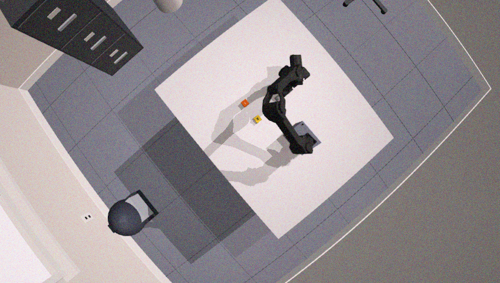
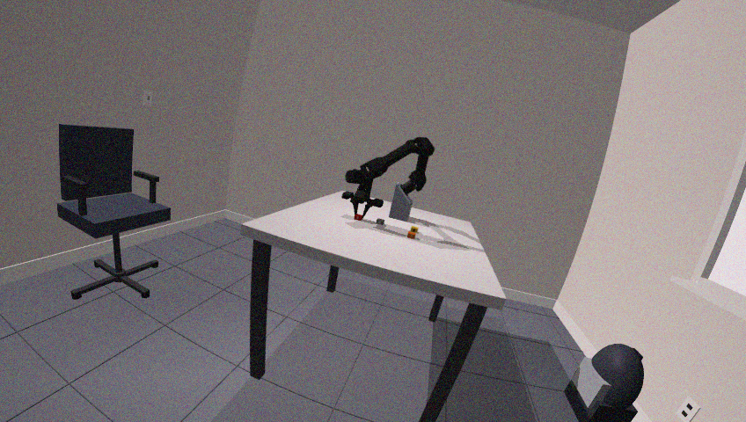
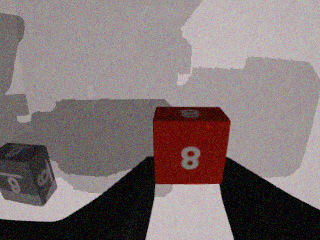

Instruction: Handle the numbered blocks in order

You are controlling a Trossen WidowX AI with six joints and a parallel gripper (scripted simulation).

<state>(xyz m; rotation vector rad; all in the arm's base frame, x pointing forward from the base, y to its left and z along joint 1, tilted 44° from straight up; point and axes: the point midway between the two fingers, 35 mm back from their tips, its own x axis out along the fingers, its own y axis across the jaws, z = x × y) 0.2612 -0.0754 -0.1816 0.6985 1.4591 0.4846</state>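
Now: gripper tip 10 mm short of the red block. Also, from my gripper tip: grey block (100 mm to the left); then yellow block (260 mm to the left); then orange block (250 mm to the left, 110 mm ahead).
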